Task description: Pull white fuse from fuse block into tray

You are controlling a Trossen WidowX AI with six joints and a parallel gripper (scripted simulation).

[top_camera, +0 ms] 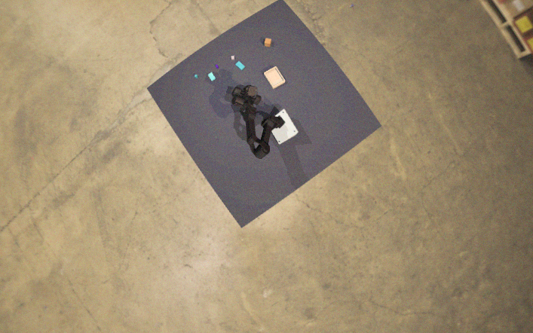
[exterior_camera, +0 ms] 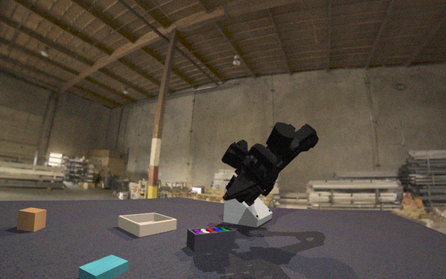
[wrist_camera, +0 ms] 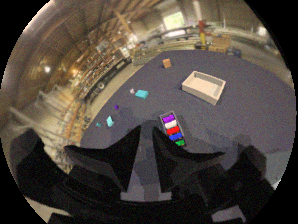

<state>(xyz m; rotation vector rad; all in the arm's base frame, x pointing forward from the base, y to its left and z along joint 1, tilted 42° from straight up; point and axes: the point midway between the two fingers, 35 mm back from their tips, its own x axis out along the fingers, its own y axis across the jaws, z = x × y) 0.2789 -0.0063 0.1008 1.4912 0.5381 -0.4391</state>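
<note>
Right now my gripper tip is 10 cm above the white fuse and 4 cm to the left of it. From my gripper tip the other things lie so: beige tray: 24 cm to the right, 12 cm below, 1 cm behind.
</note>
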